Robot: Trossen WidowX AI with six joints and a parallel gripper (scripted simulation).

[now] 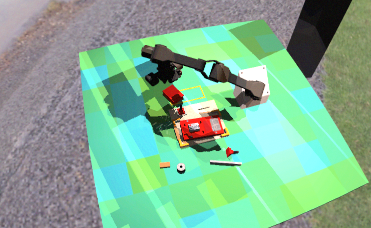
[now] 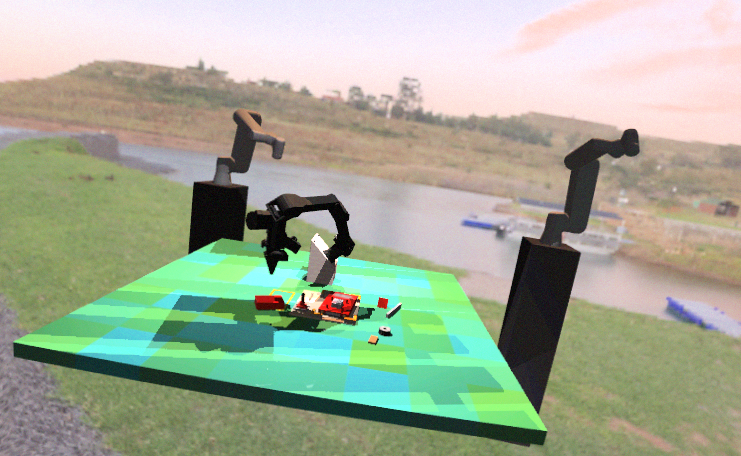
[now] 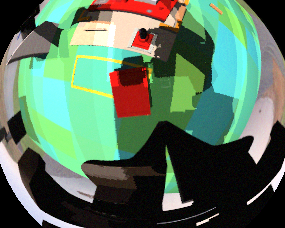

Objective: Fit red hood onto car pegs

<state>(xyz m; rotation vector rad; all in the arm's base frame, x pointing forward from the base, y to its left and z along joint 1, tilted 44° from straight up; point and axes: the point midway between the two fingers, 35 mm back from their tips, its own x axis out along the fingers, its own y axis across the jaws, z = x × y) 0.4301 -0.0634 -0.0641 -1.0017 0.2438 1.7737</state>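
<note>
The red hood lies 110 mm below my gripper tip, 40 mm behind it and 10 mm to the right of it. Also, from my gripper tip: grey rod 420 mm to the left, 220 mm behind, 120 mm below; orange block 380 mm to the left, 130 mm below, 60 mm ahead.
</note>
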